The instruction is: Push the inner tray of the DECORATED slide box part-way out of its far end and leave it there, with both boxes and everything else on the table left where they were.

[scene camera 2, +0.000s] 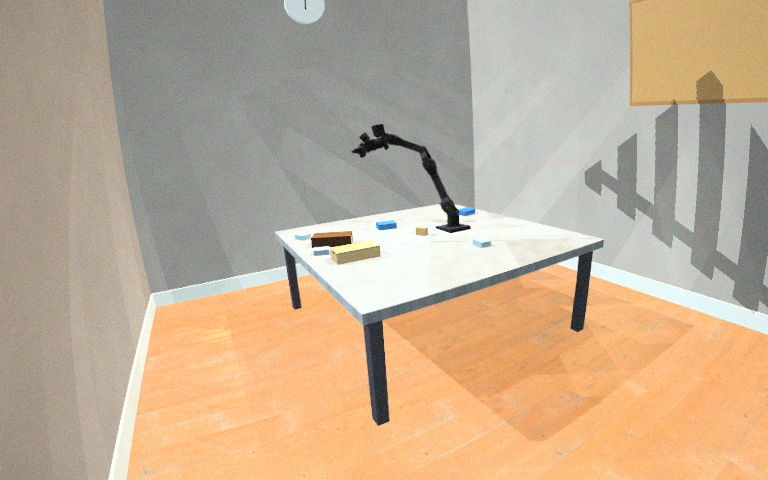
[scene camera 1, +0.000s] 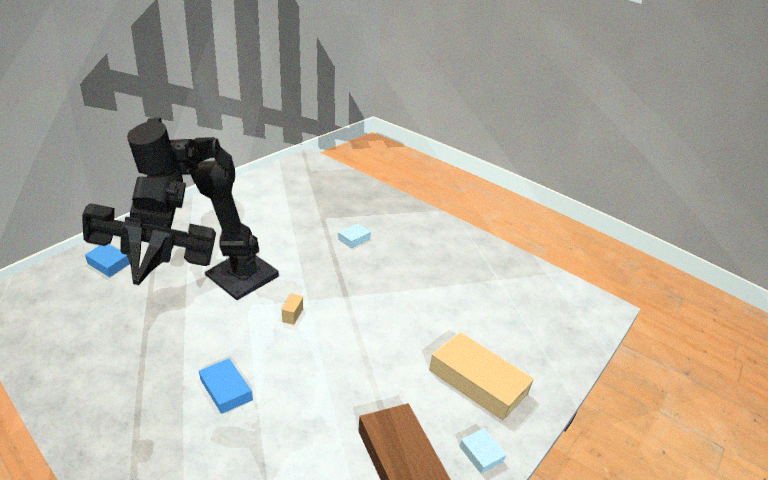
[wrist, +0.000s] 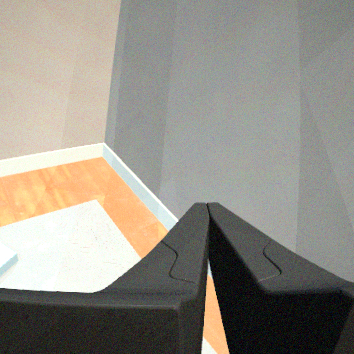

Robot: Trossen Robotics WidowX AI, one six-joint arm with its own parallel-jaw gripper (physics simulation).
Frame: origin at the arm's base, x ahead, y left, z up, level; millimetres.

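Seen in the pictures: gripper, between the fingertips: (scene camera 2: 351, 151) (scene camera 1: 135, 283) (wrist: 205, 214); arm's base, origin of its link: (scene camera 2: 453, 226) (scene camera 1: 243, 269).
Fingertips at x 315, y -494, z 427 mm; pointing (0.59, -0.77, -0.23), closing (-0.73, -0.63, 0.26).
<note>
Pixels of each thing's top centre, then the offset from my fingertips to it. Level surfaces: height alone.
- brown box with wood grain, centre of its top: (scene camera 1: 405, 450) (scene camera 2: 331, 234) 304 mm ahead, 246 mm left, 393 mm down
- plain tan box, centre of its top: (scene camera 1: 483, 366) (scene camera 2: 354, 246) 336 mm ahead, 518 mm left, 393 mm down
- small tan block, centre of its top: (scene camera 1: 292, 302) (scene camera 2: 421, 227) 117 mm back, 452 mm left, 404 mm down
- table, height of its surface: 443 mm down
A brown box with wood grain (scene camera 1: 402, 441) (scene camera 2: 331, 240) and a plain tan box (scene camera 1: 481, 367) (scene camera 2: 355, 252) lie apart on the table, in the lower part of the scene camera 1 view. The brown box is cut off by that view's lower edge. Which one counts as decorated is not certain from these views. No tray can be made out sticking out of either box; the ends are small or hidden. My gripper (scene camera 1: 136, 280) (scene camera 2: 354, 151) (wrist: 205, 214) is shut and empty, high above the table and away from both boxes.
Blue blocks (scene camera 1: 225, 384) (scene camera 2: 466, 211), a small tan block (scene camera 1: 292, 308) (scene camera 2: 421, 230) and several pale blue blocks (scene camera 1: 354, 235) (scene camera 1: 482, 450) (scene camera 2: 302, 236) (wrist: 6, 259) stand on the table (scene camera 2: 453, 268). One pale blue block is close beside the tan box.
</note>
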